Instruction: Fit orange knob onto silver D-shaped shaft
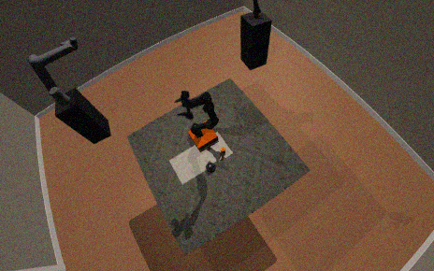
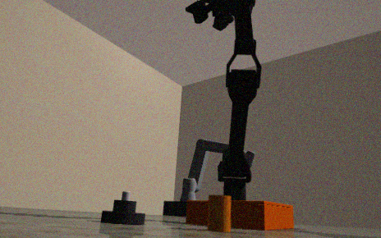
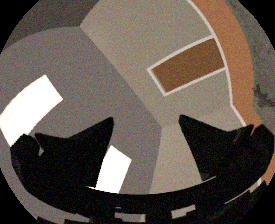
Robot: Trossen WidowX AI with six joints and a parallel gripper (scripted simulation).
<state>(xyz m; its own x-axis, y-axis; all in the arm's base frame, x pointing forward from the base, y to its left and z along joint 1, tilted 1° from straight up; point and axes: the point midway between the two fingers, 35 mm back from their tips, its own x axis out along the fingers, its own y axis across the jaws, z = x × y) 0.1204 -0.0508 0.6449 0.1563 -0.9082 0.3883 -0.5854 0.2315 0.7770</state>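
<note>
The orange knob is 12 cm ahead of my gripper tip, 22 cm to the left of it and 67 cm below it. Round my gripper tip: round pedestal: 21 cm ahead, 6 cm to the left, 68 cm below.
</note>
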